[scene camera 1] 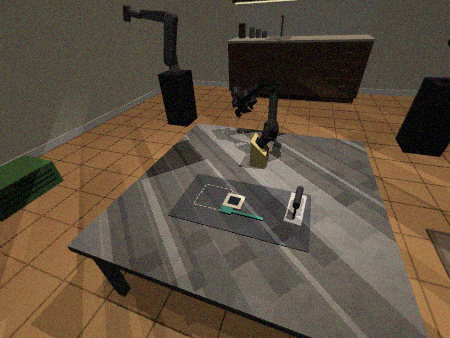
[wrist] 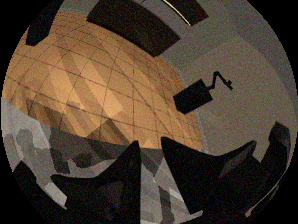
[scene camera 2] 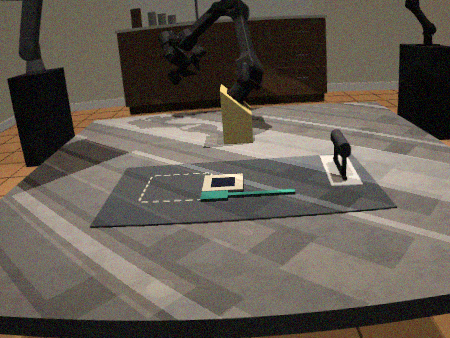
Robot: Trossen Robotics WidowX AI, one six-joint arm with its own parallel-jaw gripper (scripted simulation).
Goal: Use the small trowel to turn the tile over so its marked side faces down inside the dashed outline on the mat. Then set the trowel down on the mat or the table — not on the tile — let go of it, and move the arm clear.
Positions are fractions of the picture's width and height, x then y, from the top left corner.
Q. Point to a dark mat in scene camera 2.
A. At 0.68, 0.52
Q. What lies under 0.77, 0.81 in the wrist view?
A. The gripper.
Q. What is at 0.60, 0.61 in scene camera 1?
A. A dark mat.
